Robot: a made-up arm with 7 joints.
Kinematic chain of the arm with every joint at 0, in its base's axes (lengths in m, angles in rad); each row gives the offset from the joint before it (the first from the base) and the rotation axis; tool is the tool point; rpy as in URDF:
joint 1: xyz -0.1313 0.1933 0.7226 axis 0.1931 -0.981 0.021
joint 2: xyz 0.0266 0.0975 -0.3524 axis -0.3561 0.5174 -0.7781
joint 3: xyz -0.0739 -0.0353 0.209 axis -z
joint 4: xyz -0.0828 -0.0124 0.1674 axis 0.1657 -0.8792 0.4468
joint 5: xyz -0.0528 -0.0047 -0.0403 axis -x
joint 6: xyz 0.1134 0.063 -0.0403 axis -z
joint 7: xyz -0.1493 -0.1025 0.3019 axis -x
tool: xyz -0.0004 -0.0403 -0.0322 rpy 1.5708 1.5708 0
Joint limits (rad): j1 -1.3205..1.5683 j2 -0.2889..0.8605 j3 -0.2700..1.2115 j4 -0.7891..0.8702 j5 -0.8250..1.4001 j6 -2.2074..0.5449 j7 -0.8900..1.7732
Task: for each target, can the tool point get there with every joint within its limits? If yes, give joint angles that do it. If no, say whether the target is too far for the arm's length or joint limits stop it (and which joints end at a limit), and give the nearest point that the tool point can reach.
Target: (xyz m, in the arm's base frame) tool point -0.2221 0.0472 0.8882
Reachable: yes | joints 1.0731 0.2895 -0.0093 -0.1319 -0.3601 -1.4896 0.6036
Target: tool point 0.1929 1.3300 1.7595
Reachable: no: too far | nearest point -0.0032 0.6197 1.1242 | short by 0.973 m
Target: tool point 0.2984 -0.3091 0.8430
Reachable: no: joint limits stop it (at a limit: joint 1, joint 2, joint 5, joint 7) | nearest point 0.0795 -0.0363 0.8308 | short by 0.350 m
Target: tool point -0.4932 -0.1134 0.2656
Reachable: no: joint limits stop it (at a limit: joint 2, joint 3, joint 4, joint 6, joint 7) | nearest point -0.3890 -0.0001 0.4020 | short by 0.206 m
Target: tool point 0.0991 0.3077 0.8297
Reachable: yes | joints -0.9880 0.2565 0.3504 -0.2644 0.4568 -0.7364 0.4329
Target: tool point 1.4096 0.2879 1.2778
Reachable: no: too far | nearest point 0.3590 0.3491 0.9054 | short by 1.116 m
